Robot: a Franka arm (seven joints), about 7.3 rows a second.
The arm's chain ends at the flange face. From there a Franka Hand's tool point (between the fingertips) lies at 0.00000 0.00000 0.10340 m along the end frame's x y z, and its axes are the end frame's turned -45 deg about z.
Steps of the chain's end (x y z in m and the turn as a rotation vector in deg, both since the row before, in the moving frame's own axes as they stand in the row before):
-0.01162 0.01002 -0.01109 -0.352 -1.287 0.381
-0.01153 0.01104 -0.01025 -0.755 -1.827 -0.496
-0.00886 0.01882 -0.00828 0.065 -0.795 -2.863
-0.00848 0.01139 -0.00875 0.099 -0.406 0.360
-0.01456 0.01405 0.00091 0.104 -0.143 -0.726
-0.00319 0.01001 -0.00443 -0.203 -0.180 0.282
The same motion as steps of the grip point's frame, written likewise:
-0.01739 -0.00233 -0.01112 0.661 -1.159 0.381
-0.01926 -0.00170 -0.01031 0.758 -1.826 -0.496
-0.02053 0.00597 -0.00829 0.608 -0.516 -2.863
-0.01444 0.00141 -0.00875 0.357 -0.217 0.360
-0.02028 -0.00068 0.00091 0.175 -0.028 -0.726
-0.00982 0.00485 -0.00443 -0.016 -0.271 0.282

